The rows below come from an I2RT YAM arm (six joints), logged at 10 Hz.
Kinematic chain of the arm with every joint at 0, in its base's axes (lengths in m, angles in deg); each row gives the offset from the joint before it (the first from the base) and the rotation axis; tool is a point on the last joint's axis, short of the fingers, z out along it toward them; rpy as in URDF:
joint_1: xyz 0 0 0.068 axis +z
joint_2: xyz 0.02 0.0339 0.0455 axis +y
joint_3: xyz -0.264 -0.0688 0 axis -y
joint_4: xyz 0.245 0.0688 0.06 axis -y
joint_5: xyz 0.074 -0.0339 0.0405 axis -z
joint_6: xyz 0.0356 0 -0.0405 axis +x
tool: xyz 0 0 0 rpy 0 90 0
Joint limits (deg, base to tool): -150..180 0..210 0..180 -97..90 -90..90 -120..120
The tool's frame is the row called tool.
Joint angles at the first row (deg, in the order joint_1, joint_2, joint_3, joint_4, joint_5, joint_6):
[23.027, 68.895, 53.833, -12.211, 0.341, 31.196]
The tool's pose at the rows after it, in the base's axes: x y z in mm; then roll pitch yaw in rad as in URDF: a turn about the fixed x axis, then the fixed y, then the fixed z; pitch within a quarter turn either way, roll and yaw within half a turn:
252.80 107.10 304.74 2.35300 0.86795 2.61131
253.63 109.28 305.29 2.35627 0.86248 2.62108
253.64 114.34 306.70 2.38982 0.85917 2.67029
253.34 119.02 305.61 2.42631 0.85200 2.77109
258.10 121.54 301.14 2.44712 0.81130 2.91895
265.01 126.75 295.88 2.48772 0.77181 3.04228
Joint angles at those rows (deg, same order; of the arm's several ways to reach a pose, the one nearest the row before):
[23.027, 68.863, 53.952, -12.194, 0.514, 31.267]
[23.355, 69.295, 54.458, -12.554, 0.353, 31.385]
[24.301, 69.992, 55.645, -14.146, 0.275, 30.645]
[24.829, 70.676, 56.348, -15.515, -2.638, 28.335]
[23.926, 72.619, 57.571, -17.493, -10.391, 24.720]
[23.774, 75.505, 59.607, -20.163, -14.910, 21.395]

